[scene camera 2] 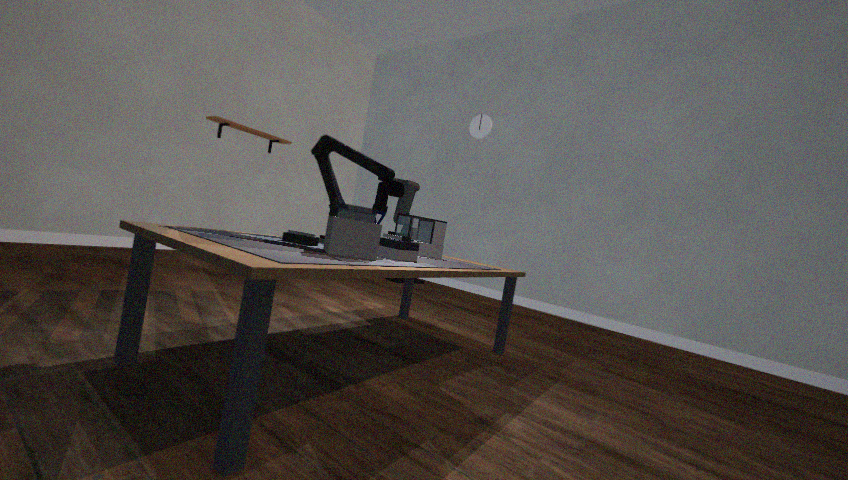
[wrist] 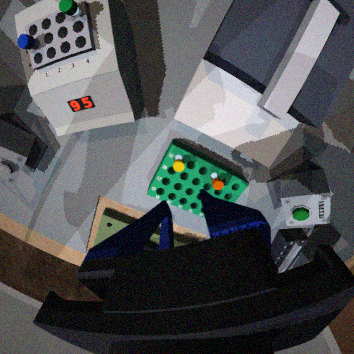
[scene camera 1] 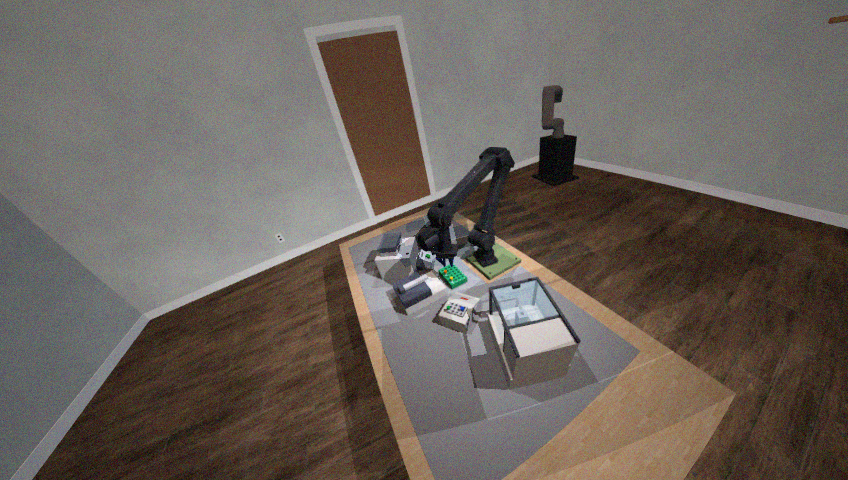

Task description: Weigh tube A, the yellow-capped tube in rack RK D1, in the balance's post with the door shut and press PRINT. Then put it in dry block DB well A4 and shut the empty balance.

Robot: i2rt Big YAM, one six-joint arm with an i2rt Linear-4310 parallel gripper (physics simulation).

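Frame: origin at the arm's base, x ahead, y left, z up, level; centimetres.
Seen in the pictures: gripper, fingertip midpoint: (wrist: 184,200) (scene camera 1: 448,266); arm's base at its link origin: (scene camera 1: 485,258).
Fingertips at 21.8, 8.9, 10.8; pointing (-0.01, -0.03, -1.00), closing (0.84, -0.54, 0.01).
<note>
Offsets run from my fingertips to a thing's top centre, as dx, dy, dz. "*": to the spot under its first point.
Yellow-capped tube A {-0.4, +0.3, -7.0} (wrist: 178,166) stands in the green rack {-2.3, -4.9, -9.4} (wrist: 194,172) (scene camera 1: 458,282), near the corner by the white-and-dark device. My gripper (wrist: 184,200) (scene camera 1: 447,261) is partly open with nothing between its blue fingers. Its tips are over the near side of the rack in the wrist view, apart from the yellow cap. The dry block {+2.0, +16.7, -5.4} (wrist: 47,112) (scene camera 1: 457,322) shows 95; its well A4 {* +4.6, +16.3, -6.5} (wrist: 80,42) looks dark and empty. The balance {-12.8, +34.9, +9.8} (scene camera 1: 544,342) has a glass chamber; I cannot tell whether its door is shut. Its PRINT key cannot be made out.
An orange-capped tube {+0.7, -5.4, -7.0} (wrist: 218,185) stands in the same rack. Blue-capped {+2.3, +20.4, -3.7} (wrist: 26,41) and green-capped {+6.9, +17.8, -3.7} (wrist: 68,6) tubes stand in the dry block. A white device with a dark lid {+14.9, -0.6, -2.2} (wrist: 240,55) is beyond the rack. A green-buttoned box {* +5.4, -18.7, -5.4} (wrist: 301,214) is right of my fingers.
</note>
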